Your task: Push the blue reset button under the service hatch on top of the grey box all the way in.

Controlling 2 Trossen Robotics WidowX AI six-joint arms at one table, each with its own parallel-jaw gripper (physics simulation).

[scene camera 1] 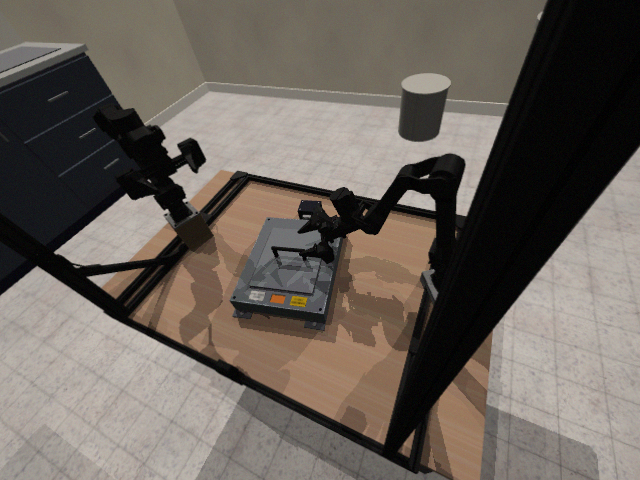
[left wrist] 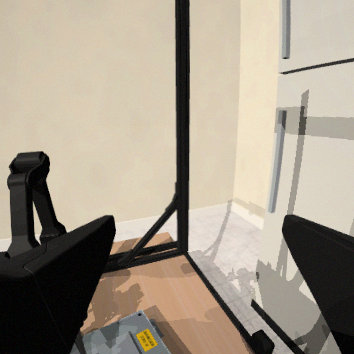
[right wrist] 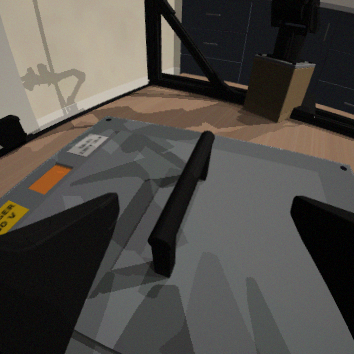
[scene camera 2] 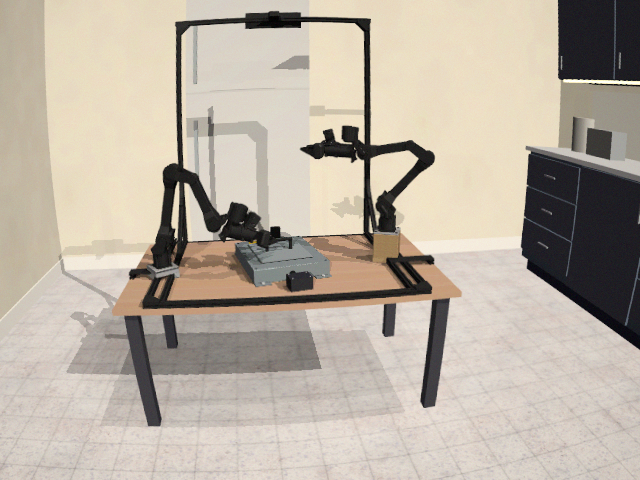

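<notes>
The grey box [scene camera 1: 279, 311] [scene camera 2: 292, 272] [left wrist: 117, 340] [right wrist: 250, 145] lies on the table. Its service hatch [scene camera 1: 289, 281] [scene camera 2: 299, 254] [right wrist: 270, 200] lies flat and closed on top, with a black bar handle [scene camera 1: 286, 248] [right wrist: 182, 190] standing up from it. The blue reset button does not show; the closed hatch covers its place. My right gripper [scene camera 1: 303, 242] [scene camera 2: 269, 239] [right wrist: 206, 203] is open, low over the hatch at the handle. In the right wrist view the handle shows between its spread fingers, not gripped. My left gripper [scene camera 1: 164, 170] [scene camera 2: 303, 149] [left wrist: 199, 223] is open and empty, high above the table and away from the box.
A small black box [scene camera 1: 309, 208] [scene camera 2: 299, 281] stands near one end of the grey box. A brown block [scene camera 1: 193, 233] [scene camera 2: 386, 246] [right wrist: 272, 87] carries the left arm's base. Black frame rails [scene camera 2: 289, 299] run along the table edges, with uprights [scene camera 2: 367, 129] [left wrist: 182, 125].
</notes>
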